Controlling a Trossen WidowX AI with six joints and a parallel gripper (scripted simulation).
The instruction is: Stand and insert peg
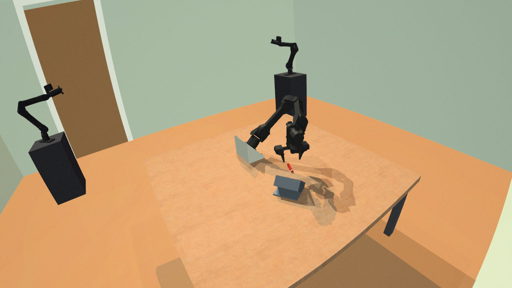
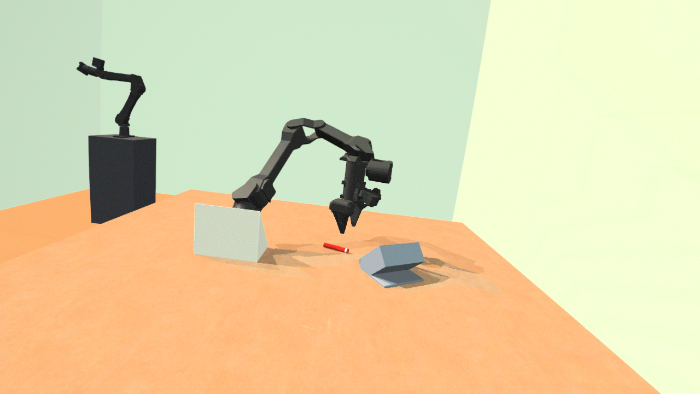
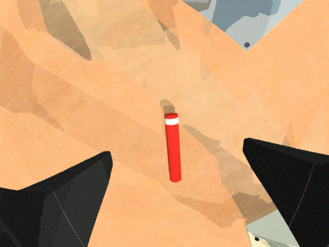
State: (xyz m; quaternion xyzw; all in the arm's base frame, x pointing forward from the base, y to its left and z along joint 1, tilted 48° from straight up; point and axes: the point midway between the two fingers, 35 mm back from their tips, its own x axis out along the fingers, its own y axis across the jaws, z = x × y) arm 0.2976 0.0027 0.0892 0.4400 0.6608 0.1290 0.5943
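My gripper tip is 1 cm past the red peg, 1 cm to the right of it and 6 cm above it. From my gripper tip the other things lie so: grey-blue panel block: 11 cm ahead, 12 cm to the right, 4 cm below.
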